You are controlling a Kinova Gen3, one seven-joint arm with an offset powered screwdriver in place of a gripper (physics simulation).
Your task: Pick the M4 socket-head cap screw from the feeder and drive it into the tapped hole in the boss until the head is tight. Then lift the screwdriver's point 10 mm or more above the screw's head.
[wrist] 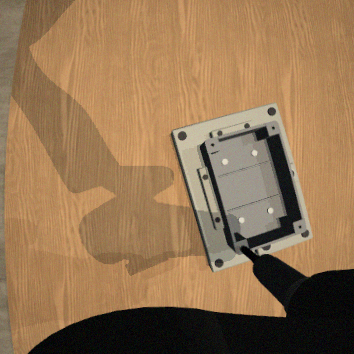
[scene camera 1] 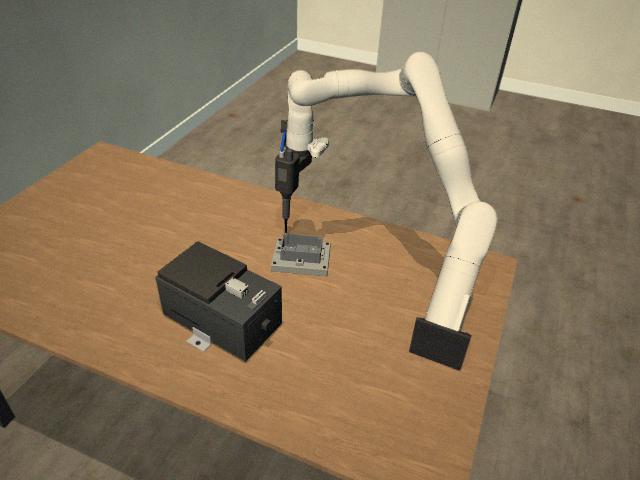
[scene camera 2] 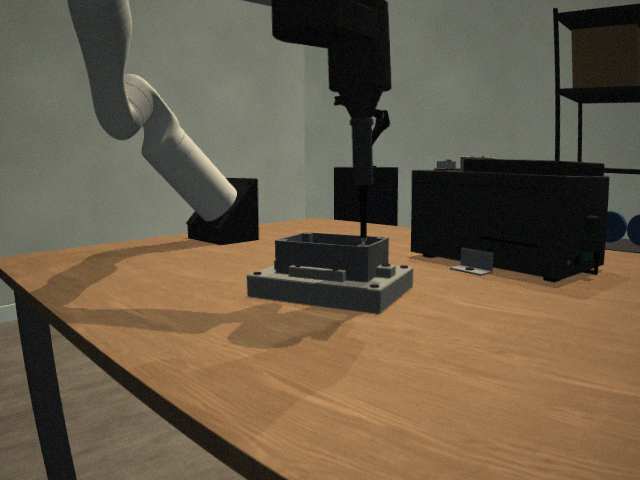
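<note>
The screwdriver (scene camera 1: 285, 232) (scene camera 2: 363, 236) (wrist: 244, 248) points straight down, its thin black bit at one corner of the open grey housing (scene camera 1: 300, 254) (scene camera 2: 320, 257) (wrist: 247, 187). The bit's point is at the corner boss, near rim height. In scene camera 2 a small light thing (scene camera 2: 363, 241) shows right under the point, perhaps the screw's head; it is too small to be sure. The bit hides the tapped hole in the wrist view. The housing sits on a light grey fixture plate (scene camera 1: 283, 268) (scene camera 2: 310, 298) (wrist: 189, 162). The dark screw feeder (scene camera 1: 206, 307) (scene camera 2: 506, 217) stands apart from it.
The arm's black base (scene camera 1: 439, 343) (scene camera 2: 248, 211) stands at one end of the wooden table (scene camera 1: 356, 382) (scene camera 2: 439, 392) (wrist: 125, 65). A small metal bracket (scene camera 1: 199, 339) (scene camera 2: 475, 262) sits at the feeder's foot. A shelf rack (scene camera 2: 557, 77) stands beyond the table.
</note>
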